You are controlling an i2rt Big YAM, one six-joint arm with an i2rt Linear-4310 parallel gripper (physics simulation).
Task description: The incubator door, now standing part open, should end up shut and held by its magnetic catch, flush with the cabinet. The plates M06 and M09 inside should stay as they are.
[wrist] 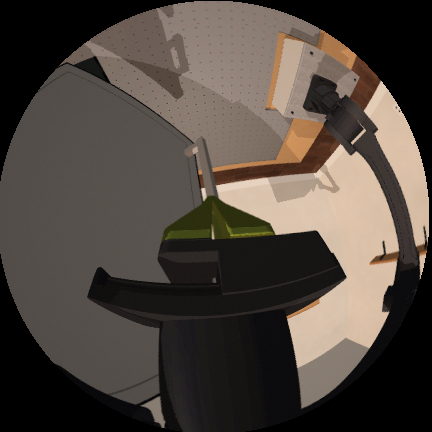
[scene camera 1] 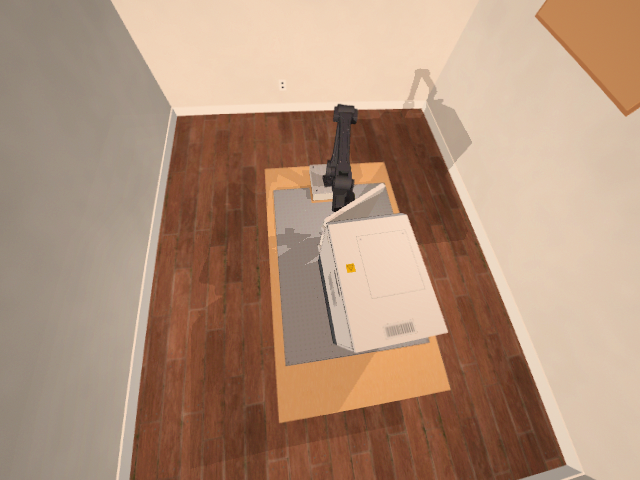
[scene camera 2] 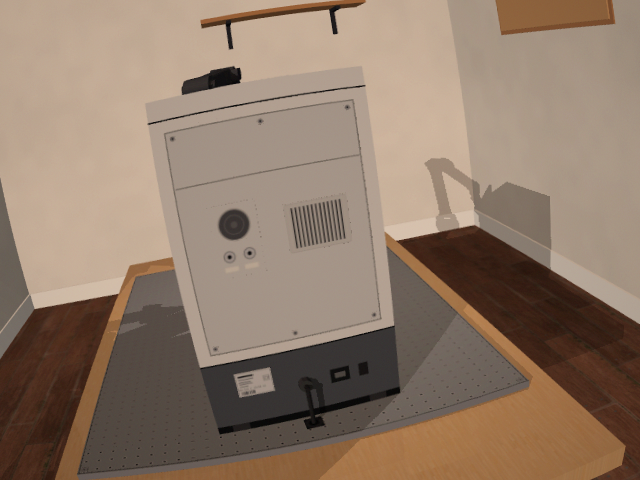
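Seen in the pictures: gripper, fingertip midpoint: (wrist: 210, 201); arm's base, link origin: (wrist: 318, 93).
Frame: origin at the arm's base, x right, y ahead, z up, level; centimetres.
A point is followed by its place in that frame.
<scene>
The incubator door (scene camera 1: 356, 203) @(y 44.6, x 3.9, z 44.5 cm) (wrist: 100, 210) @(y 42.7, x 3.7, z 26.9 cm) stands part open, angled out from the white cabinet (scene camera 1: 387, 284) @(y 79.9, x 1.9, z 48.0 cm) (scene camera 2: 279, 299) @(y 98.8, x 3.4, z 15.3 cm). In the wrist view its grey outer face fills the left side, with a pale bar handle (wrist: 206, 167) @(y 34.0, x -5.3, z 18.9 cm) near its free edge. My gripper (wrist: 210, 201) @(y 34.3, x -1.0, z 26.2 cm) is shut and empty, its green fingertips pressed together. In that view the tips overlap the near end of the handle; whether they touch it I cannot tell. Scene camera 1 shows the arm's end close by the door's outer side. Plates M06 and M09 do not show, and scene camera 2 faces the cabinet's back.
The cabinet stands on a grey perforated board (scene camera 1: 302, 310) @(y 79.1, x 31.7, z -7.0 cm) (scene camera 2: 444, 392) @(y 102.8, x -20.9, z -7.0 cm) over a wooden table (scene camera 1: 356, 382) @(y 119.3, x 9.5, z -8.3 cm) (scene camera 2: 558, 434) @(y 123.5, x -32.3, z -8.3 cm). The arm's base plate (scene camera 1: 319, 178) @(y -3.0, x 8.1, z 0.0 cm) (wrist: 300, 97) @(y 5.9, x -2.6, z 0.1 cm) is near the door. A black cable (scene camera 2: 310, 403) @(y 101.5, x 2.0, z -2.7 cm) runs down from the cabinet's back.
</scene>
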